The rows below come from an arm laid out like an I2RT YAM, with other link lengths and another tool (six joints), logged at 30 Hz.
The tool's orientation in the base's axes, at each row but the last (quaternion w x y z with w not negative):
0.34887, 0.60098, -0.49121, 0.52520
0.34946, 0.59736, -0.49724, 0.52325
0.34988, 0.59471, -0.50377, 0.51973
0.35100, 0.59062, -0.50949, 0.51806
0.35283, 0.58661, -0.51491, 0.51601
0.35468, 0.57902, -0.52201, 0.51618
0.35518, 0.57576, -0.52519, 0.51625
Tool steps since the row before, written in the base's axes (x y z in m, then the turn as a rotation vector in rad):
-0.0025, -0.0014, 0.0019, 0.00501, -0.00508, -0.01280
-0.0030, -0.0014, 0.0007, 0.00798, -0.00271, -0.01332
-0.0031, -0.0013, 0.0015, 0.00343, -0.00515, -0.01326
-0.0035, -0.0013, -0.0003, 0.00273, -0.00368, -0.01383
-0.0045, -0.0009, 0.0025, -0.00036, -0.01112, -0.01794
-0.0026, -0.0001, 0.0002, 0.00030, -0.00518, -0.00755
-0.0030, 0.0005, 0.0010, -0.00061, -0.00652, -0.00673
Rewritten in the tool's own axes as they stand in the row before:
0.0022, 0.0026, 0.0002, -0.01150, -0.00216, 0.00882
0.0011, 0.0032, 0.0003, -0.01267, -0.00558, 0.00753
0.0019, 0.0031, 0.0001, -0.01182, -0.00060, 0.00860
0.0002, 0.0037, 0.0004, -0.01269, -0.00021, 0.00716
0.0029, 0.0043, -0.0008, -0.01469, 0.00491, 0.01434
0.0004, 0.0025, -0.0005, -0.00610, 0.00173, 0.00661
0.0011, 0.0027, -0.0014, -0.00491, 0.00277, 0.00751

